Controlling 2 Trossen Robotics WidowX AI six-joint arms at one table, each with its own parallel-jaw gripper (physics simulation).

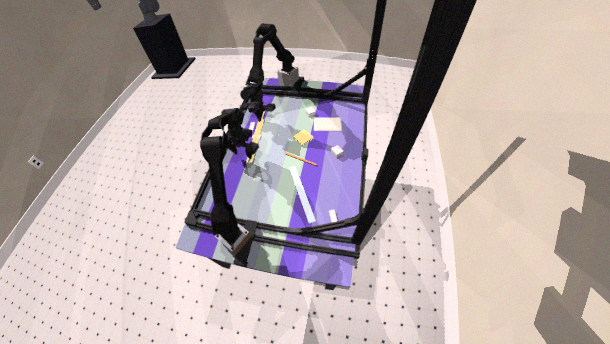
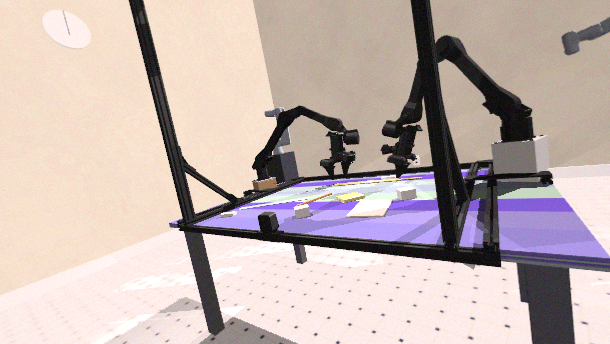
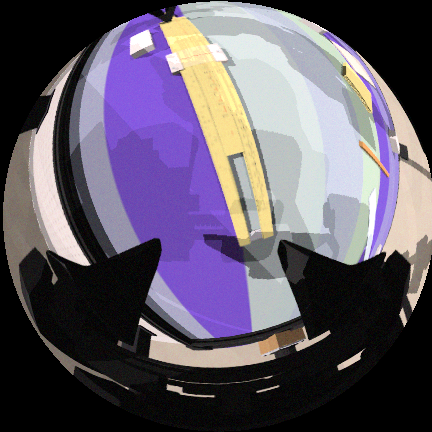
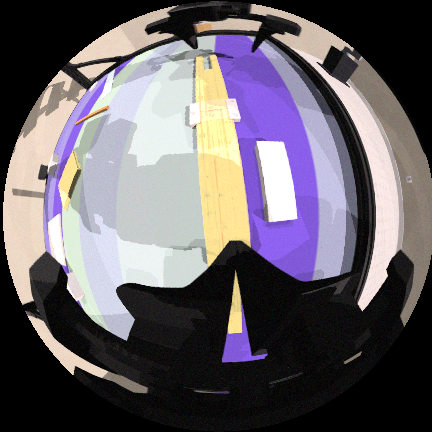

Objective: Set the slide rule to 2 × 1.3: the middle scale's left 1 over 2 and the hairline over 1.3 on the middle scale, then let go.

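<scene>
The yellow slide rule (image 1: 256,134) (image 2: 377,181) (image 3: 219,109) (image 4: 219,177) lies flat along the table's left side. Its clear cursor (image 3: 196,58) (image 4: 213,111) with white end pieces sits across it. An empty slot (image 3: 243,187) shows at the rule's end near my left gripper; the middle slide is shifted toward the other end. My left gripper (image 1: 249,154) (image 2: 338,174) (image 3: 220,246) is open and empty, just above that slotted end. My right gripper (image 1: 262,110) (image 2: 398,173) (image 4: 234,245) is shut on nothing, its tip over the far end of the rule.
A white block (image 1: 252,125) (image 3: 141,44) (image 4: 277,181) lies beside the rule. A yellow pad (image 1: 303,137) (image 2: 350,196), an orange pencil (image 1: 301,159) (image 2: 314,198), a white sheet (image 1: 327,124), two white cubes (image 1: 336,151) (image 1: 310,110) and a long white ruler (image 1: 302,194) lie mid-table. Black frame posts (image 1: 423,102) stand at the edge.
</scene>
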